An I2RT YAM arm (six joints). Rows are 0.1 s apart.
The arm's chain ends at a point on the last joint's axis. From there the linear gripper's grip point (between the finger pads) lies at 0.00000 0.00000 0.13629 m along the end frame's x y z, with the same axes.
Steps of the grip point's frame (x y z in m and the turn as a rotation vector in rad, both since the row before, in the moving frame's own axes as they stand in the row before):
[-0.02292 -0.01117 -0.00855 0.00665 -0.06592 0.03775]
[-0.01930 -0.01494 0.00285 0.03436 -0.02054 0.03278]
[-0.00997 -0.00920 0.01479 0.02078 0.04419 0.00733]
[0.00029 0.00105 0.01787 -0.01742 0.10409 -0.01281]
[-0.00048 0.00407 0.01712 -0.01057 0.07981 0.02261]
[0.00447 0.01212 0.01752 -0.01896 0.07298 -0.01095]
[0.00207 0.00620 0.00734 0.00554 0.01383 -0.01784]
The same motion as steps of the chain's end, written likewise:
[-0.01396 -0.01010 -0.00825 0.00665 -0.06592 0.03775]
[-0.01658 -0.01021 0.00296 0.03436 -0.02054 0.03278]
[-0.01600 -0.00639 0.01495 0.02078 0.04419 0.00733]
[-0.01388 -0.00123 0.01863 -0.01742 0.10409 -0.01281]
[-0.01133 0.00251 0.01756 -0.01057 0.07981 0.02261]
[-0.00548 0.00959 0.01791 -0.01896 0.07298 -0.01095]
[0.00019 0.00697 0.00736 0.00554 0.01383 -0.01784]

